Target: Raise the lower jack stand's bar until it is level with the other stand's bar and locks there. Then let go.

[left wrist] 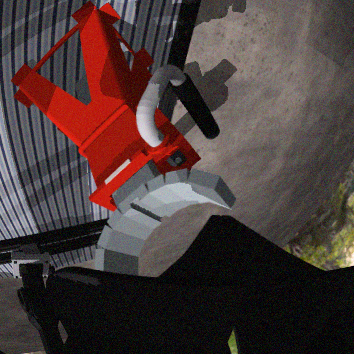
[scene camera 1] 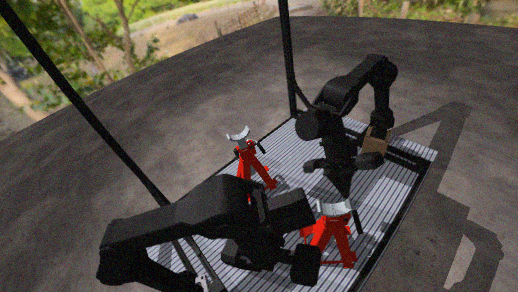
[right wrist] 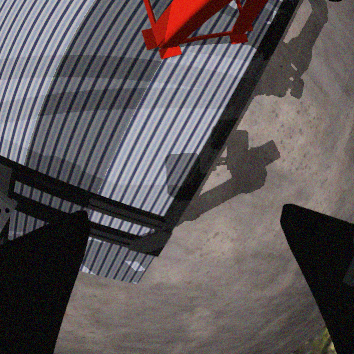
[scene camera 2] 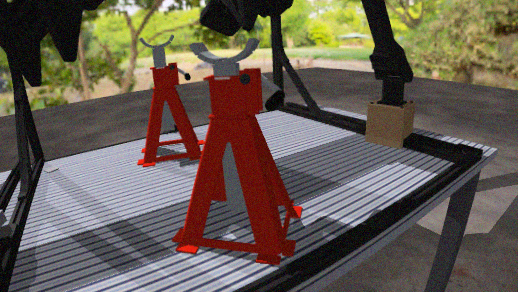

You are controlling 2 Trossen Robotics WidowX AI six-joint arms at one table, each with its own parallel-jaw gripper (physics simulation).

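Seen in the pictures: left gripper, fingertip midpoint: (left wrist: 218, 224) (scene camera 1: 346, 197) (scene camera 2: 247, 29); right gripper, fingertip midpoint: (scene camera 1: 280, 274) (right wrist: 187, 219) (scene camera 2: 51, 75); left arm's base, link origin: (scene camera 1: 378, 133) (scene camera 2: 392, 102); right arm's base, link origin: (left wrist: 30, 269).
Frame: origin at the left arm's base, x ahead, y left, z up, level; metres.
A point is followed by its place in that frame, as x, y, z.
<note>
Two red jack stands stand on the striped table (scene camera 1: 384, 196) {0.241, 0.098, -0.105} (scene camera 2: 108, 188) {0.633, -0.339, -0.105}. The near stand (scene camera 1: 333, 234) {0.542, -0.014, 0.046} (scene camera 2: 235, 145) {0.539, -0.006, 0.037} (left wrist: 105, 116) {0.503, -0.033, 0.066} has its grey saddle (scene camera 1: 333, 208) {0.520, -0.033, 0.144} (scene camera 2: 224, 54) {0.519, -0.038, 0.147} (left wrist: 168, 197) {0.513, -0.020, 0.148} sitting just above its red head. The far stand (scene camera 1: 250, 163) {0.433, -0.397, 0.048} (scene camera 2: 166, 109) {0.428, -0.411, 0.015} has its saddle (scene camera 1: 239, 135) {0.420, -0.424, 0.177} (scene camera 2: 157, 45) {0.433, -0.405, 0.175} raised higher on its grey bar. My left gripper (scene camera 1: 342, 192) {0.500, -0.012, 0.181} (scene camera 2: 232, 30) {0.500, -0.012, 0.181} (left wrist: 218, 224) {0.500, -0.012, 0.181} is shut and empty, its tip close over the near saddle. My right gripper (scene camera 1: 269, 261) (scene camera 2: 50, 72) {0.722, -0.067, 0.154} (right wrist: 187, 219) {0.722, -0.067, 0.154} is open and empty, near the table's corner; the near stand's base (right wrist: 197, 24) {0.580, -0.031, -0.042} shows in its view.
The near stand's black release handle (scene camera 1: 357, 221) {0.502, 0.031, 0.100} (scene camera 2: 273, 98) {0.520, 0.046, 0.100} (left wrist: 197, 105) {0.492, 0.026, 0.100} sticks out to the side. A tan box (scene camera 1: 375, 143) {0.050, 0.001, -0.016} (scene camera 2: 389, 123) {0.050, 0.015, -0.043} sits at the left arm's base on the black rail. Black frame posts (scene camera 1: 288, 61) {-0.093, -0.492, 0.253} rise at the table's back edge.
</note>
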